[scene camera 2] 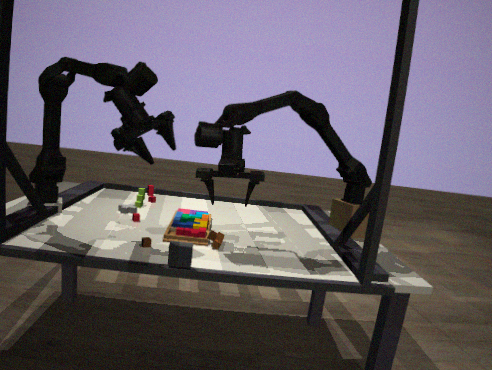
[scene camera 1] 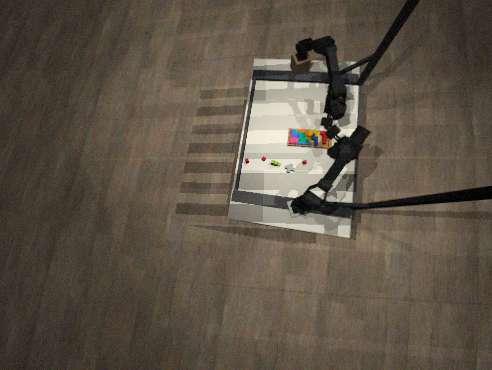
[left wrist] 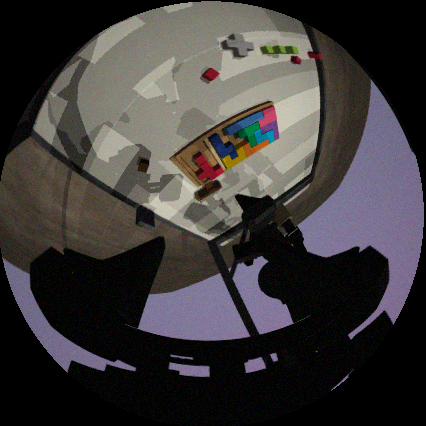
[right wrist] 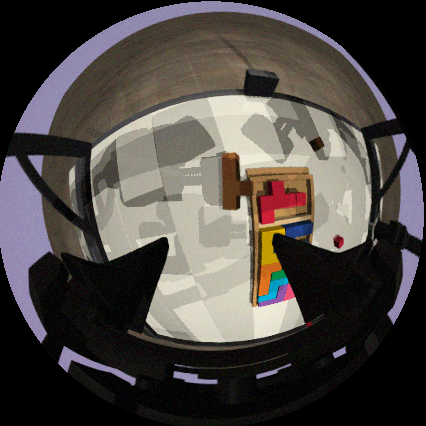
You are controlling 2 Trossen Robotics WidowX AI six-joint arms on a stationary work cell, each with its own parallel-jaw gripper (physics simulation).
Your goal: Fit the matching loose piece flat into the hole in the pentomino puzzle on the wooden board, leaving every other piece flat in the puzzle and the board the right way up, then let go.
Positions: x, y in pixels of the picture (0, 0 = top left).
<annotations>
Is the right gripper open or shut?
Open.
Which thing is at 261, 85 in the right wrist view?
A dark block.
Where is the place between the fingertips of the right gripper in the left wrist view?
At 239, 205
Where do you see a frame post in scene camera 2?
406, 32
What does the right gripper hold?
Nothing.
</annotations>
